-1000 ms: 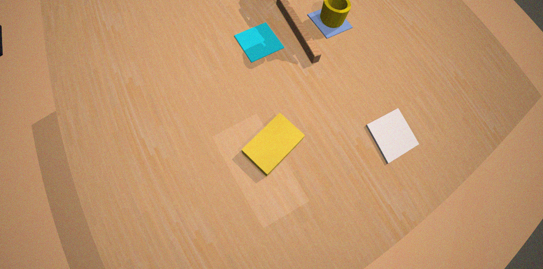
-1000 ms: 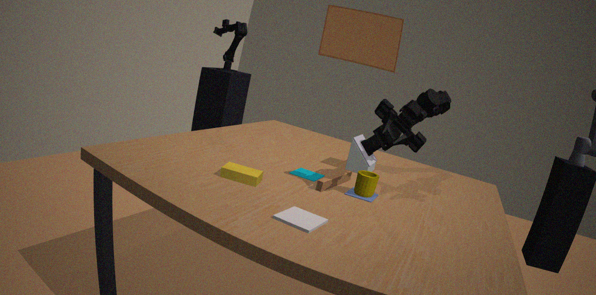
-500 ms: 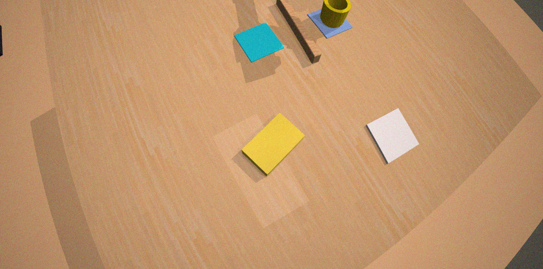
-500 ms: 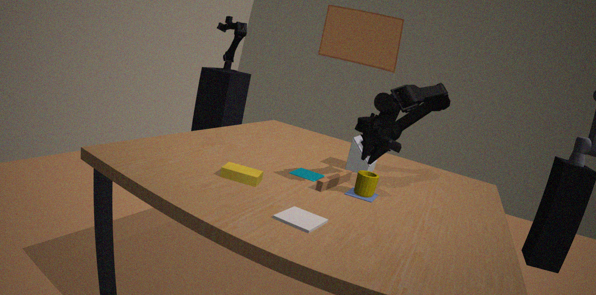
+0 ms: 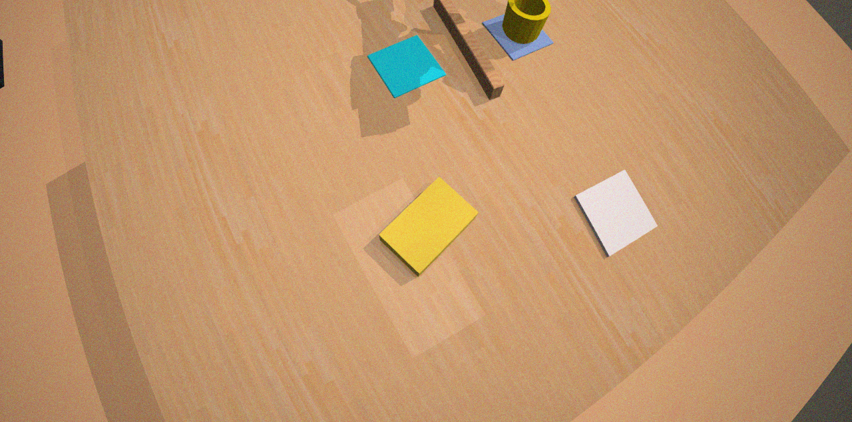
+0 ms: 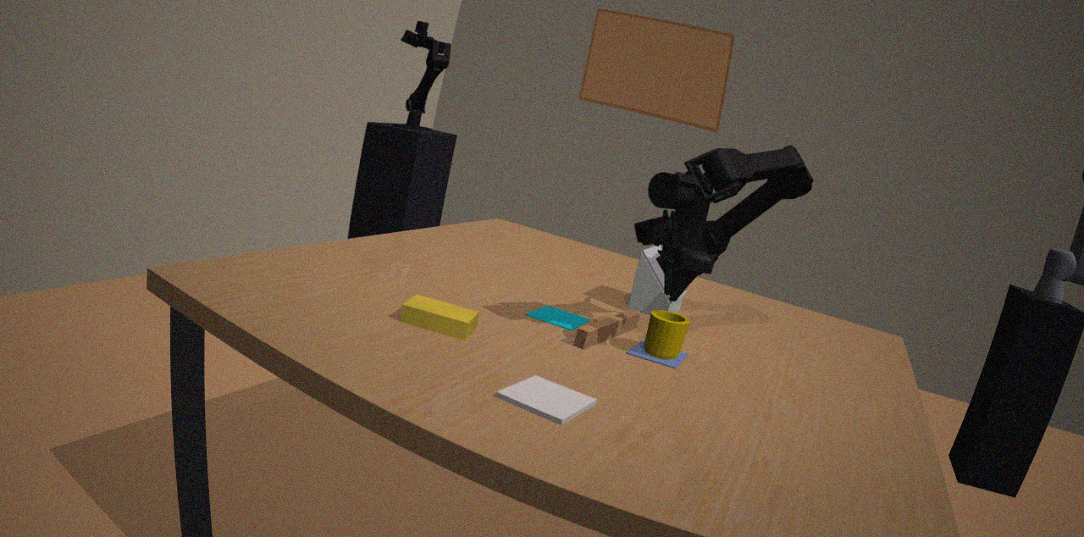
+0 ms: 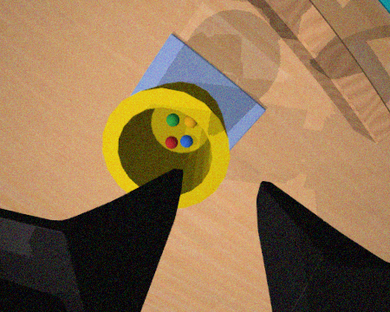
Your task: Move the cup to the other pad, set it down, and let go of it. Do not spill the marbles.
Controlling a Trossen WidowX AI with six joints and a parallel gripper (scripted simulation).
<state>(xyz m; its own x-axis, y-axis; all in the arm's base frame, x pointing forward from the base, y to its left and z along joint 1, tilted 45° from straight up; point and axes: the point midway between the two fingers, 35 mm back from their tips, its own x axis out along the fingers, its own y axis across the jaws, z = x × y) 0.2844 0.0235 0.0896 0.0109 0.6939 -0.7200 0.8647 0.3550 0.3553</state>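
Right now the yellow cup is 6 cm below my gripper tip, 2 cm to the left of it and 2 cm ahead of it. The rest, counted from my gripper tip: periwinkle pad (11 cm below, 3 cm ahead, 1 cm to the left); wooden bar (9 cm to the right, 9 cm below, 1 cm ahead); white slab (36 cm ahead, 9 cm below, 5 cm to the right).
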